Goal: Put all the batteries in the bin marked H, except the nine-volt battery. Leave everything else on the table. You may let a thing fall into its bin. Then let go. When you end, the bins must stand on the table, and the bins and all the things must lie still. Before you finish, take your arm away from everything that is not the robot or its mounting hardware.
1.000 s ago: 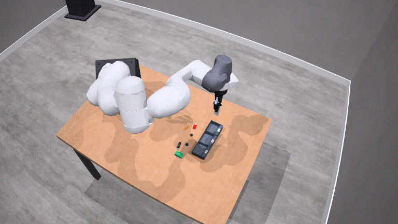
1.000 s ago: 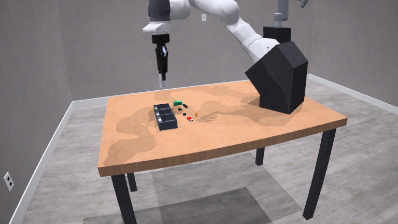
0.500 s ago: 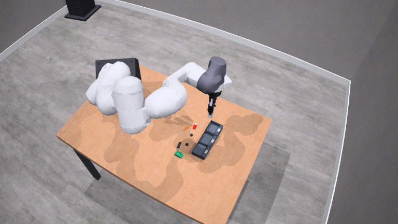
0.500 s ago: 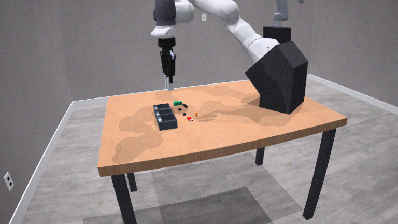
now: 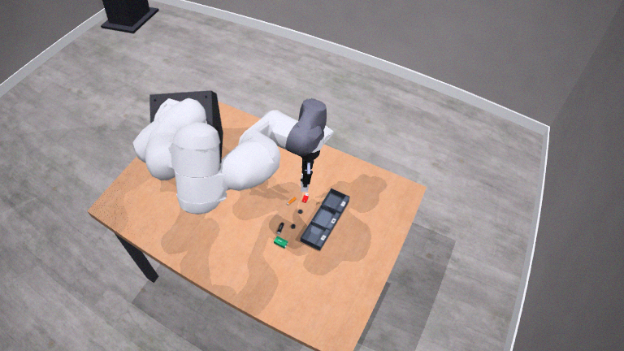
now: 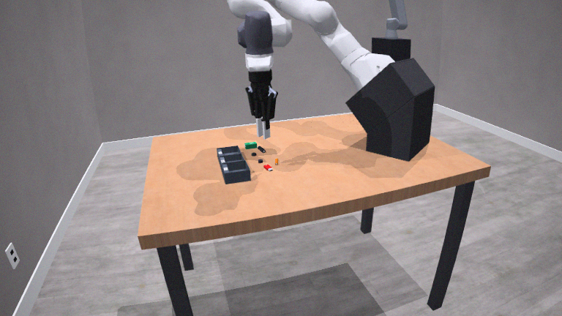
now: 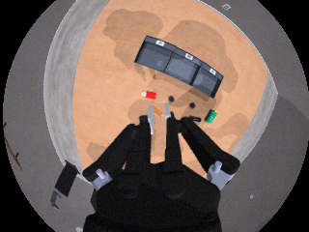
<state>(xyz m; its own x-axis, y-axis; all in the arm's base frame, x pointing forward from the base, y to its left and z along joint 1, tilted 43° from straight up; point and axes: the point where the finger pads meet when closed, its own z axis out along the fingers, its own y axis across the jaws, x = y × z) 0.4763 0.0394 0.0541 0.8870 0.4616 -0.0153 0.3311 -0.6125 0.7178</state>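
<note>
My gripper is now 50 mm past the orange battery, 10 mm to the left of it and 140 mm above it. Also, from my hand: black cylindrical battery 40 mm behind, 140 mm to the right, 140 mm below; then green flat board 10 mm behind, 200 mm to the right, 130 mm below.
</note>
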